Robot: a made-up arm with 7 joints.
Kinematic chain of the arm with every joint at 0, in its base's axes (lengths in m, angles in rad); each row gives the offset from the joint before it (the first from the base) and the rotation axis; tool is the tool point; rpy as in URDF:
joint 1: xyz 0 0 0.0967 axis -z
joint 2: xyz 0 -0.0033 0.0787 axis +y
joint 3: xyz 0 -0.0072 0.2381 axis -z
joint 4: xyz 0 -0.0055 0.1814 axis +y
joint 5: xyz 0 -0.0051 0.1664 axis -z
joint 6: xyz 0 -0.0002 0.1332 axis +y
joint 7: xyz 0 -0.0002 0.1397 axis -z
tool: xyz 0 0 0 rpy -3.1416 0 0
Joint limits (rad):
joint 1: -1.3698..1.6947
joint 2: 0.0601..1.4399
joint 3: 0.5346..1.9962
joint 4: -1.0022..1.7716
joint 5: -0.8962..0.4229
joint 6: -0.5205..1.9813
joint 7: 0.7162..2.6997
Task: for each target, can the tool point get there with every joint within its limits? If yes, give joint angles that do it. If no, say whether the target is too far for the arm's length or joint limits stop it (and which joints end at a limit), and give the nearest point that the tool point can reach.
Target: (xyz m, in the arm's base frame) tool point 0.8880 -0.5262 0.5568
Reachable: no: too far | nearest point 0.6933 -0.4108 0.4732 | short by 0.241 m
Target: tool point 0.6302 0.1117 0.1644
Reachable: yes | joints -0.6244 1.0361 0.7645 1.1657 -0.2898 0.7771 1.9382
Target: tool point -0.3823 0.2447 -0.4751
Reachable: no: joint limits stop it (at a limit: joint 1, joint 2, joint 4) | nearest point -0.2462 -0.2554 -0.1038 | short by 0.638 m
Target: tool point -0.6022 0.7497 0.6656
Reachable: no: too far | nearest point -0.2649 0.5598 0.5709 | short by 0.399 m
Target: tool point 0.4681 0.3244 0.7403
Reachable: yes | joints -0.9312 0.6469 0.9610 0.2334 0.1263 0.8551 1.9499
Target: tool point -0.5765 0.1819 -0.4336
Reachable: no: joint limits stop it (at a limit: joint 1, joint 2, joint 4) | nearest point -0.3202 -0.2564 -0.0664 | short by 0.627 m
